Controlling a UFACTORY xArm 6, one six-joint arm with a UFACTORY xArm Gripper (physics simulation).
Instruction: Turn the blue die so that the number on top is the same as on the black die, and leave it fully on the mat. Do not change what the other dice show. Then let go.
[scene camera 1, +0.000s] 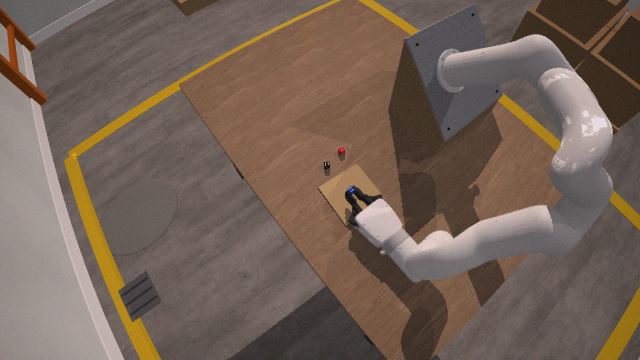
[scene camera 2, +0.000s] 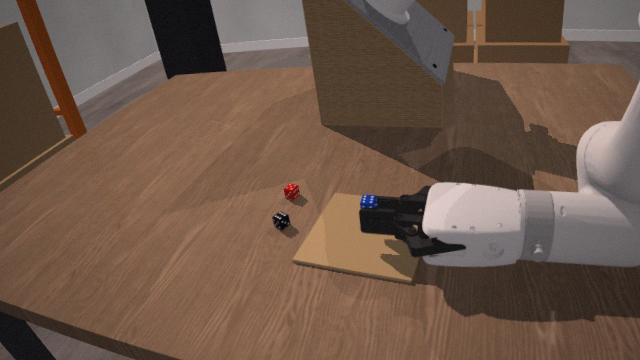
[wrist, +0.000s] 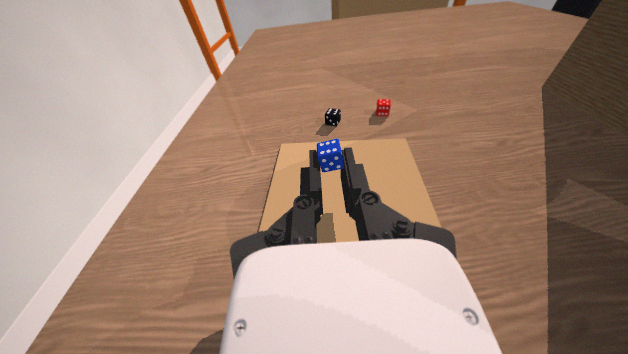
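Seen in the pictures: gripper, between the fingertips: (scene camera 1: 349, 190) (scene camera 2: 362, 213) (wrist: 330, 162); arm's base, origin of its link: (scene camera 1: 451, 71) (scene camera 2: 380, 1).
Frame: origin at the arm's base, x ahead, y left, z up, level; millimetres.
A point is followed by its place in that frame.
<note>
The blue die (scene camera 1: 351, 189) {x 425, y 63, z -143 mm} (scene camera 2: 369, 201) {x 428, y 65, z -143 mm} (wrist: 330, 155) {x 424, y 71, z -143 mm} is between the fingertips of my gripper (scene camera 1: 352, 192) {x 424, y 55, z -164 mm} (scene camera 2: 369, 215) {x 424, y 55, z -164 mm} (wrist: 330, 162) {x 424, y 55, z -164 mm}, which is shut on it. The hand lies about level, and the die's upper face shows the six. The die is over the tan mat (scene camera 1: 332, 191) {x 453, y 17, z -199 mm} (scene camera 2: 330, 245) {x 446, y 17, z -199 mm} (wrist: 400, 175) {x 359, y 43, z -199 mm}, with the fingers above the mat; the exact gap below is hard to tell. The black die (scene camera 1: 326, 165) {x 419, y -56, z -187 mm} (scene camera 2: 281, 220) {x 422, y -55, z -188 mm} (wrist: 332, 117) {x 416, y -52, z -190 mm} stands on the table beyond the mat's edge, and its top looks like a six.
A red die (scene camera 1: 341, 150) {x 351, y -70, z -187 mm} (scene camera 2: 292, 191) {x 357, y -66, z -189 mm} (wrist: 383, 107) {x 350, y -64, z -190 mm} stands on the table near the black die, off the mat. The wooden arm base (scene camera 1: 412, 95) {x 116, y -33, z -62 mm} (scene camera 2: 375, 85) {x 116, y 4, z -124 mm} (wrist: 590, 100) {x 116, y -43, z -190 mm} rises from the table (scene camera 1: 280, 125) {x 441, y -276, z -203 mm} (scene camera 2: 175, 260) {x 507, y -172, z -203 mm} (wrist: 175, 225) {x 565, y 80, z -203 mm} beyond the mat.
</note>
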